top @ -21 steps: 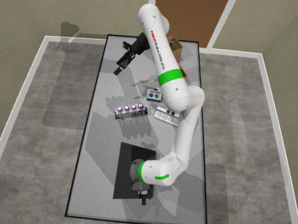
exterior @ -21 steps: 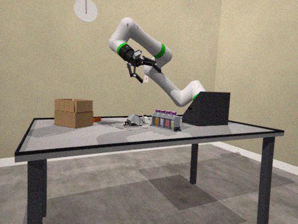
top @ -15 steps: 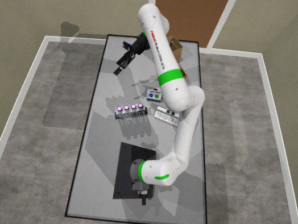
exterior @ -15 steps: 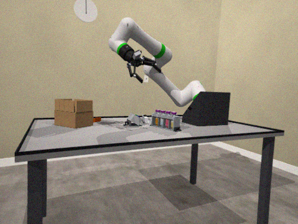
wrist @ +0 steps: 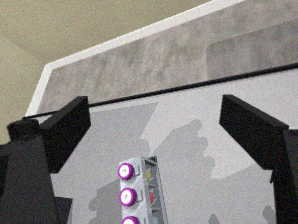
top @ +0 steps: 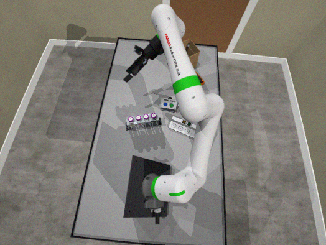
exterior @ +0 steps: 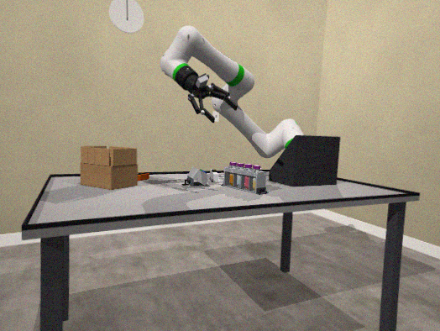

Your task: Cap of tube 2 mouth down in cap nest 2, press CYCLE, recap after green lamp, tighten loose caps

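My hand is 180 mm past the purple cap marked 2, 40 mm to the left of it and 240 mm above it. The rest, counted from my hand: cap 1: 190 mm behind, 10 mm to the left, 240 mm below; then cap 3: 170 mm behind, 90 mm to the right, 240 mm below; then cap 4: 160 mm behind, 150 mm to the right, 240 mm below.
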